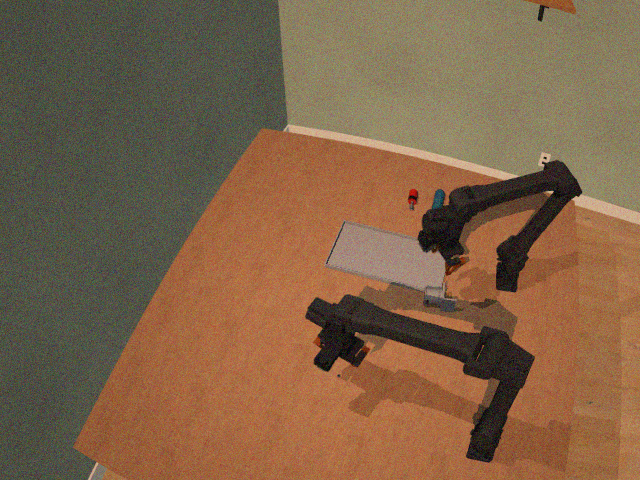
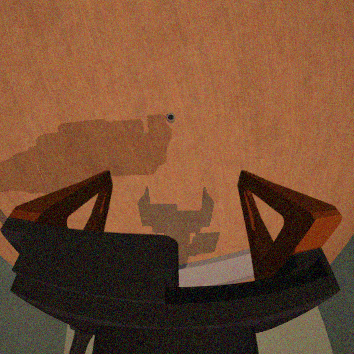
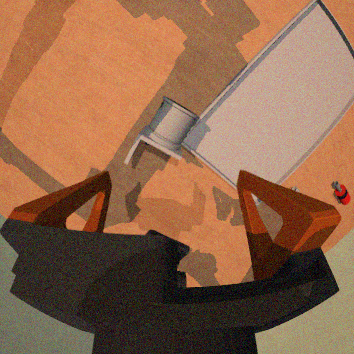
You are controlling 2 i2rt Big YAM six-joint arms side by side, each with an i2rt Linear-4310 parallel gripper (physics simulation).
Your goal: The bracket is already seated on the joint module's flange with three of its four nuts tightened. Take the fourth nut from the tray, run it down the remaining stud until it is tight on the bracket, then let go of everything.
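Places are measured from the left arm's base along level axes (x ahead, y left, z up), in centimetres.
Pixels of known places: left gripper, fingertip midpoint: [image 1: 340,356] [image 2: 174,177]; right gripper, fingertip midpoint: [image 1: 440,263] [image 3: 173,177]; left arm's base, link origin: [image 1: 482,443]; right arm's base, link origin: [image 1: 506,278].
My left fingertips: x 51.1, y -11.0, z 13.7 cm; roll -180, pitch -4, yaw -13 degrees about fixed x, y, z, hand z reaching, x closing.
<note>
Ahead of a thing's pixels: the offset from my left fingertips to its top centre.
A small dark ring-shaped nut @(dx +0.3, dy +0.2, dz -13.1 cm) [image 1: 339,375] [image 2: 170,117] lies on the table, away from the tray. The pale grey joint module @(dx -21.0, dy -36.3, dz -7.0 cm) [image 1: 434,292] [image 3: 175,122] lies on its side beside the tray's corner, with the angled bracket @(dx -25.4, dy -37.0, dz -6.4 cm) [image 1: 447,304] [image 3: 156,143] at its end. Its studs and nuts cannot be made out. My left gripper [image 1: 341,345] [image 2: 174,177] is open and empty, above the table near the loose nut. My right gripper [image 1: 450,260] [image 3: 173,177] is open and empty, above the table close to the bracket end of the module.
The flat grey tray @(dx -1.2, dy -49.9, dz -12.1 cm) [image 1: 382,255] [image 2: 220,270] [image 3: 280,100] lies between the arms. A red screwdriver @(dx -2.2, dy -79.4, dz -10.2 cm) [image 1: 413,196] [image 3: 342,194] and a blue cylinder @(dx -12.7, dy -76.5, dz -9.6 cm) [image 1: 438,198] lie behind it, near the wall. The right arm partly covers the tray's right end.
</note>
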